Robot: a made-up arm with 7 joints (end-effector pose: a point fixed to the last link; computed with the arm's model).
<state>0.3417 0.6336 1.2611 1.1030 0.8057 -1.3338 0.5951</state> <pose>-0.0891 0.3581 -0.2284 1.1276 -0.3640 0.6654</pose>
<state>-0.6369 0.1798 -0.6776 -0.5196 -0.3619 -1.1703 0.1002</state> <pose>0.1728 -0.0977 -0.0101 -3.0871 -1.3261 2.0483</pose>
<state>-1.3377 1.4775 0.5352 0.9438 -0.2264 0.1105 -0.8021</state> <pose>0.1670 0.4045 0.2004 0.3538 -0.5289 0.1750</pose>
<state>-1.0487 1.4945 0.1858 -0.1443 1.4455 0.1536 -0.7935</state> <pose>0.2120 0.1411 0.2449 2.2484 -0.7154 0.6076</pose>
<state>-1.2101 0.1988 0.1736 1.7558 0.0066 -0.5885 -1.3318</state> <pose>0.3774 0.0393 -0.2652 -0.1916 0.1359 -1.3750</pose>
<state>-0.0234 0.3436 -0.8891 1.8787 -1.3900 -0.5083 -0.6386</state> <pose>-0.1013 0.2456 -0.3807 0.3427 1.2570 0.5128</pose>
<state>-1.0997 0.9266 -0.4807 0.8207 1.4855 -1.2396 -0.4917</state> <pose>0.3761 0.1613 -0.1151 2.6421 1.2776 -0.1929</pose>
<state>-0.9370 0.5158 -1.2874 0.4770 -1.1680 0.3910 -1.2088</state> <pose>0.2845 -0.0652 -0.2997 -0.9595 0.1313 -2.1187</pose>
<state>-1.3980 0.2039 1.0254 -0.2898 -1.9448 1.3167 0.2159</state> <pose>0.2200 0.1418 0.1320 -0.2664 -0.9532 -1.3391</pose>
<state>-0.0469 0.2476 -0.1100 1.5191 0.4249 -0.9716 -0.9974</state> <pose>-0.0233 0.1106 -0.4354 -0.7132 0.5324 -1.7395</pose>
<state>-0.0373 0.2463 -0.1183 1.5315 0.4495 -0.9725 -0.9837</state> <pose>-0.0314 0.1091 -0.4352 -0.7386 0.5320 -1.7697</pose>
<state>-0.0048 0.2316 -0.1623 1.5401 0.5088 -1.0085 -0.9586</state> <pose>-0.0503 0.0978 -0.4337 -0.7533 0.4888 -1.8479</pose>
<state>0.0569 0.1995 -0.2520 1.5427 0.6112 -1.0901 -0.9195</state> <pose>-0.0829 0.0737 -0.4278 -0.7377 0.3760 -1.9693</pose>
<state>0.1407 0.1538 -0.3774 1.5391 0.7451 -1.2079 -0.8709</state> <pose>-0.1259 0.0405 -0.4130 -0.6755 0.1888 -2.1004</pose>
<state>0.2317 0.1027 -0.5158 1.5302 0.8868 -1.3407 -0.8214</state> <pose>-0.1700 0.0061 -0.3886 -0.5729 -0.0441 -2.2175</pose>
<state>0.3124 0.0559 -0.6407 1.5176 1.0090 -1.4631 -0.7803</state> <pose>-0.2051 -0.0220 -0.3605 -0.4545 -0.2689 -2.3160</pose>
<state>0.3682 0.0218 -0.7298 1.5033 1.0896 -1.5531 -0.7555</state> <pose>-0.2257 -0.0404 -0.3385 -0.3487 -0.4326 -2.3922</pose>
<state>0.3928 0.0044 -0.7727 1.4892 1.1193 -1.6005 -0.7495</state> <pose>-0.2325 -0.0499 -0.3284 -0.2813 -0.5102 -2.4322</pose>
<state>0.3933 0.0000 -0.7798 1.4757 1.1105 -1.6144 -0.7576</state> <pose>-0.2298 -0.0534 -0.3282 -0.2529 -0.5208 -2.4364</pose>
